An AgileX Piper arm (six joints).
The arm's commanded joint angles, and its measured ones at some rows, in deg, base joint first. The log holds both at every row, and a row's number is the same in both.
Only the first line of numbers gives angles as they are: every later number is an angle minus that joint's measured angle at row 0.
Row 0, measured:
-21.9 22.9 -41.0 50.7 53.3 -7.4
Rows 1 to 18, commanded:
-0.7 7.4 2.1 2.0 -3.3 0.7
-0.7 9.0 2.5 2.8 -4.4 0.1
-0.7 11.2 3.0 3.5 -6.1 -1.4
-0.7 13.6 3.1 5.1 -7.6 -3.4
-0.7 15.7 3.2 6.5 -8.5 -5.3
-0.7 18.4 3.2 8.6 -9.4 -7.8
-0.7 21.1 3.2 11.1 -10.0 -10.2
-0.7 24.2 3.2 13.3 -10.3 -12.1
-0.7 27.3 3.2 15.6 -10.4 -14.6
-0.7 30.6 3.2 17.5 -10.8 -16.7
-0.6 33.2 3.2 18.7 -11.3 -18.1
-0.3 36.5 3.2 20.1 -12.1 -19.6
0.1 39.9 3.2 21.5 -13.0 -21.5
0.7 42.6 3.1 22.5 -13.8 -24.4
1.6 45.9 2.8 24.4 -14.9 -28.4
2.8 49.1 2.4 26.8 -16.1 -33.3
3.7 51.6 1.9 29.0 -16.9 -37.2
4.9 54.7 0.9 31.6 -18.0 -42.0
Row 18, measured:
1.4 45.4 2.8 23.2 -14.6 -26.4
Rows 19 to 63, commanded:
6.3 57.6 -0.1 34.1 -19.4 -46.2
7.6 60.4 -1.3 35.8 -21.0 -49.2
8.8 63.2 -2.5 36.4 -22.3 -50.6
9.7 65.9 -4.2 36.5 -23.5 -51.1
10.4 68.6 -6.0 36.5 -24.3 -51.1
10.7 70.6 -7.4 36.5 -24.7 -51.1
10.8 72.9 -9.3 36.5 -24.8 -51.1
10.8 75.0 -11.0 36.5 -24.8 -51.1
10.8 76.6 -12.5 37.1 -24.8 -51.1
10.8 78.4 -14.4 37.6 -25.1 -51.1
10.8 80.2 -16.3 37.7 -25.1 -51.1
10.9 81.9 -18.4 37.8 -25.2 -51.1
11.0 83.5 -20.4 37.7 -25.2 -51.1
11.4 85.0 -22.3 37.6 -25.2 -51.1
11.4 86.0 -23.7 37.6 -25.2 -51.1
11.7 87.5 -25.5 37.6 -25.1 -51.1
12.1 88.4 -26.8 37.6 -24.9 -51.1
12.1 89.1 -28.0 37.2 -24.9 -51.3
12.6 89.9 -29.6 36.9 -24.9 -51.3
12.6 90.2 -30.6 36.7 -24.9 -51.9
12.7 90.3 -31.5 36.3 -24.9 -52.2
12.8 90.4 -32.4 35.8 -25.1 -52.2
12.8 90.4 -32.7 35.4 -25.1 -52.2
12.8 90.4 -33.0 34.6 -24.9 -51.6
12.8 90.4 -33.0 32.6 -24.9 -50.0
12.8 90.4 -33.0 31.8 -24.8 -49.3
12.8 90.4 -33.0 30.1 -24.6 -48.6
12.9 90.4 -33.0 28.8 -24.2 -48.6
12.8 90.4 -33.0 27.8 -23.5 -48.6
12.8 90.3 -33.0 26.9 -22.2 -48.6
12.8 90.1 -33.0 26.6 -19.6 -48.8
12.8 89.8 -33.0 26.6 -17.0 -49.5
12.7 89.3 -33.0 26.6 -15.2 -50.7
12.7 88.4 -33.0 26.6 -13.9 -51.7
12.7 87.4 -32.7 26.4 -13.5 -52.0
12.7 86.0 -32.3 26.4 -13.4 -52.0
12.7 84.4 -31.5 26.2 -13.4 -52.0
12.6 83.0 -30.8 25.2 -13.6 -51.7
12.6 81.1 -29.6 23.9 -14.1 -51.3
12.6 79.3 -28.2 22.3 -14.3 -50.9
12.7 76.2 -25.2 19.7 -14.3 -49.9
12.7 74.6 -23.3 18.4 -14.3 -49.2
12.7 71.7 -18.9 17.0 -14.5 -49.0
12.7 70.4 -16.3 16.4 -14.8 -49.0
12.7 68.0 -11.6 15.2 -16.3 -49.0
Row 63, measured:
12.6 73.7 -21.5 19.3 -14.8 -49.5
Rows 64 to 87, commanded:
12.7 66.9 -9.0 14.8 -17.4 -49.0
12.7 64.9 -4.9 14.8 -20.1 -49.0
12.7 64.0 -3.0 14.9 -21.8 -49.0
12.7 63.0 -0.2 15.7 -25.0 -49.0
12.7 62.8 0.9 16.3 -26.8 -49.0
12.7 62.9 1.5 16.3 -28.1 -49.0
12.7 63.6 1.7 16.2 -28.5 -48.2
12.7 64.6 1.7 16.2 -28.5 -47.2
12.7 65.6 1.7 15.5 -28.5 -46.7
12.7 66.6 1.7 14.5 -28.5 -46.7
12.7 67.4 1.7 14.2 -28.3 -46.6
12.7 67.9 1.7 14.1 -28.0 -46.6
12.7 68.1 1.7 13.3 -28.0 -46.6
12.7 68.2 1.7 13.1 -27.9 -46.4
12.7 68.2 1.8 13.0 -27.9 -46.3
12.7 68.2 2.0 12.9 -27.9 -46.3
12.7 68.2 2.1 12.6 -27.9 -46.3
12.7 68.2 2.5 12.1 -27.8 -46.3
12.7 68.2 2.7 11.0 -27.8 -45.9
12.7 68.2 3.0 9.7 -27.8 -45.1
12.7 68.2 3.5 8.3 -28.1 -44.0
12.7 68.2 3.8 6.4 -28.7 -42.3
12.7 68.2 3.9 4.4 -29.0 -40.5
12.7 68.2 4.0 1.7 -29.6 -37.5
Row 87, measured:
12.6 68.1 3.1 9.3 -28.4 -44.1
